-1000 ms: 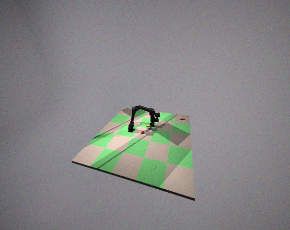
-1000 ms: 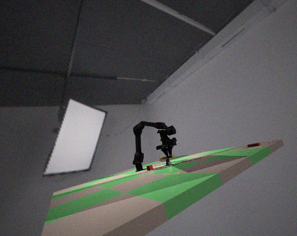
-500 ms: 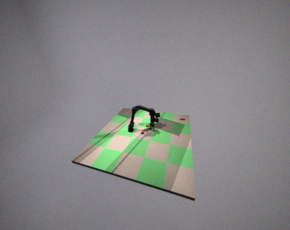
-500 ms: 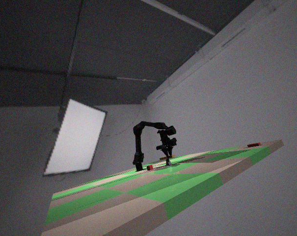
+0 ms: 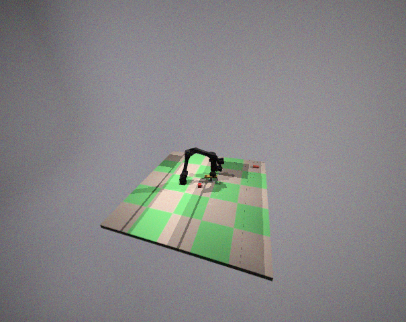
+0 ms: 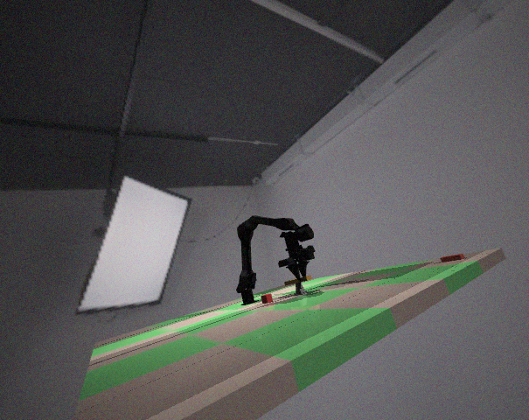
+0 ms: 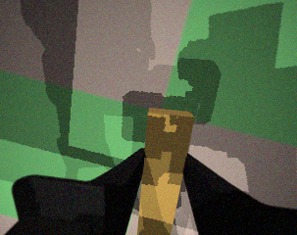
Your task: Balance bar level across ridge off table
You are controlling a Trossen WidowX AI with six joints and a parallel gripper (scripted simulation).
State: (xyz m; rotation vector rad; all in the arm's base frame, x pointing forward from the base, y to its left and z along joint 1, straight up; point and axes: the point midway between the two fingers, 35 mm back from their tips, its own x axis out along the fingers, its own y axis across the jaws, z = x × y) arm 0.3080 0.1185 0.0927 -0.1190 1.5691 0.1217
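Right now the yellow bar is 3 cm behind my gripper tip. Round my gripper tip: flat red block (43 cm ahead, 38 cm to the left, 5 cm below); then red cube (12 cm behind, 13 cm to the right, 4 cm below).
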